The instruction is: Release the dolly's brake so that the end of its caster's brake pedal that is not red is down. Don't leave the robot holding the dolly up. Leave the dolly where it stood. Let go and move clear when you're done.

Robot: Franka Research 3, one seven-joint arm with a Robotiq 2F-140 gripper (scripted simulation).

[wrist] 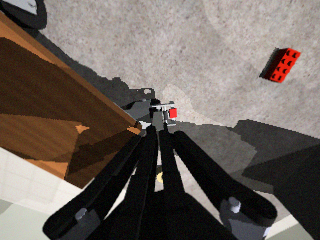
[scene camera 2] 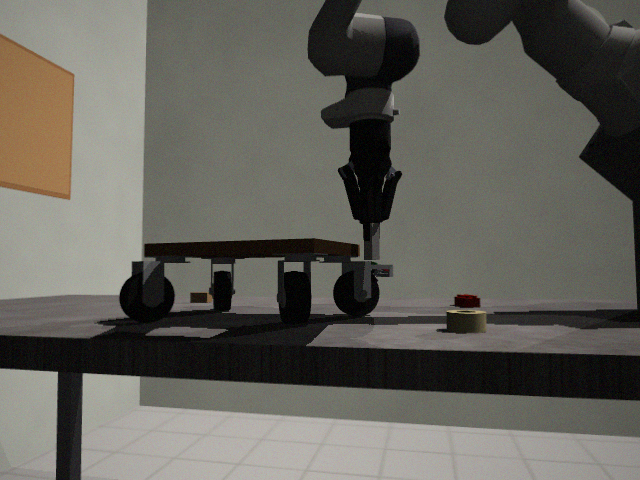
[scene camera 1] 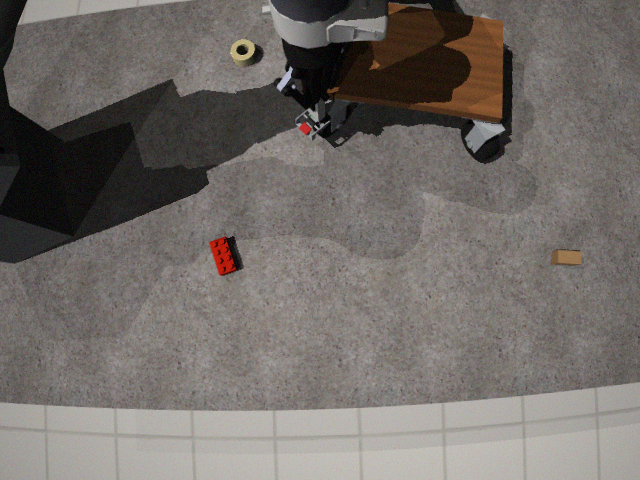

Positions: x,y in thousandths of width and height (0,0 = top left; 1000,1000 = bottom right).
Scene:
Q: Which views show my gripper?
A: The wrist view, scene camera 2 and scene camera 1: all of them.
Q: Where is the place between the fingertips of my gripper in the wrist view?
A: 495,494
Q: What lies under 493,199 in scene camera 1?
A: My gripper.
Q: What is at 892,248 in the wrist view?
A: A red toy brick.

